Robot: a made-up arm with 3 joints.
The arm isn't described. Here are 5 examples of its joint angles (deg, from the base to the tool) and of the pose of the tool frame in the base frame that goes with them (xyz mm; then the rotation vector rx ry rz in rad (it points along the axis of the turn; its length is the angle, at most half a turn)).
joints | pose
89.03 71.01 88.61 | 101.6 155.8 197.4 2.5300 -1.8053 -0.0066
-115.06 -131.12 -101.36 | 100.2 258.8 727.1 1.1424 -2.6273 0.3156
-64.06 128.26 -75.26 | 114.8 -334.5 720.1 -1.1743 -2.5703 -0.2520
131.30 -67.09 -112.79 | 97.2 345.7 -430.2 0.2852 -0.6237 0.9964
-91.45 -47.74 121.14 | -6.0 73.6 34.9 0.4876 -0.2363 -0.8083
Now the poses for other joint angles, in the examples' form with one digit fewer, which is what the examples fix.
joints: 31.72 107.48 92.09
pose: 129 118 99 1.400 -1.870 1.088
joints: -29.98 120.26 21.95
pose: 422 -124 329 -0.084 -1.888 0.919
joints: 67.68 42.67 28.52
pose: 233 316 -208 1.593 -0.788 -0.280
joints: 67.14 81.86 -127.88
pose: -249 -148 -442 -0.867 0.194 -1.474
